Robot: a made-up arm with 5 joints.
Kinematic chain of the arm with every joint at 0, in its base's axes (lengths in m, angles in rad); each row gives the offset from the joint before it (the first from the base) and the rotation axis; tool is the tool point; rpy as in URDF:
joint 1: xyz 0 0 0.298 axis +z
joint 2: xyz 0 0 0 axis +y
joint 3: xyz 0.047 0 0.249 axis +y
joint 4: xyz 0.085 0 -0.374 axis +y
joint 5: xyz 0.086 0 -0.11 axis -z
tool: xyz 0 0 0 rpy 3.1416 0 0
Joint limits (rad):
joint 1: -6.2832..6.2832
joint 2: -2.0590..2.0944
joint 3: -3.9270..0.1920
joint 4: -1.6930..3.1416
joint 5: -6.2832..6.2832
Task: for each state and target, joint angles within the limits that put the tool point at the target. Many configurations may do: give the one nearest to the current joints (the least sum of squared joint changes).
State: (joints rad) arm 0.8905 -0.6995 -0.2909 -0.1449 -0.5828
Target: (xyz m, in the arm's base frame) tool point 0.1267 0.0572 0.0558
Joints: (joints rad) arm 0.4241 -0.3248 0.1920 0.5047 -0.5828
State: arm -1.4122 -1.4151 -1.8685 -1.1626 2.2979
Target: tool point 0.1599 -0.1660 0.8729
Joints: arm -0.8041 -0.4402 -1.4399 -0.8612 2.2979
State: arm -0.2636 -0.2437 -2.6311 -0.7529 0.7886
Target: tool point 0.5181 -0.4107 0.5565
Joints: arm -0.6703 0.7163 -2.0280 -0.5658 0.7886
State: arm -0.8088 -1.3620 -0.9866 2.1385 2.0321
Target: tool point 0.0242 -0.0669 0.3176
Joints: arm -1.2237 -1.3662 -0.0859 2.6915 2.0321
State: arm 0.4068 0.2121 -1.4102 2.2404 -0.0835
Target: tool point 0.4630 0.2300 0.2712
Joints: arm 0.4611 0.5085 -1.6372 1.9339 -0.0835
